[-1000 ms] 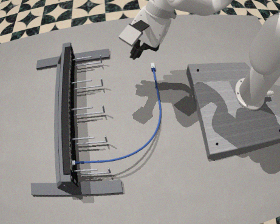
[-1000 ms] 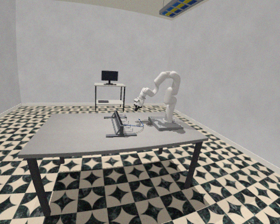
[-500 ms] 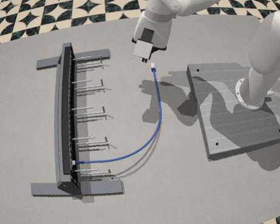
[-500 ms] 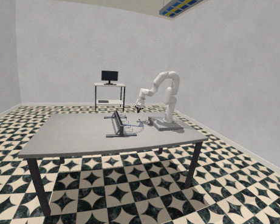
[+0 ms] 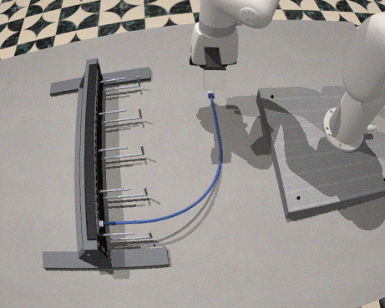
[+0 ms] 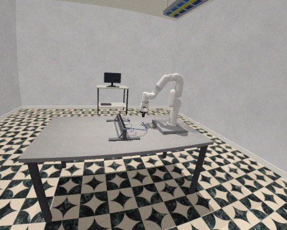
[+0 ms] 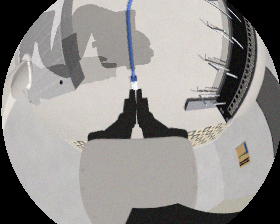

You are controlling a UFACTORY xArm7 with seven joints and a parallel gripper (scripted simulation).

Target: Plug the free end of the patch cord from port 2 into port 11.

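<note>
Now: hand 2 cm to the left of the free-end plug and 9 cm above it.
</note>
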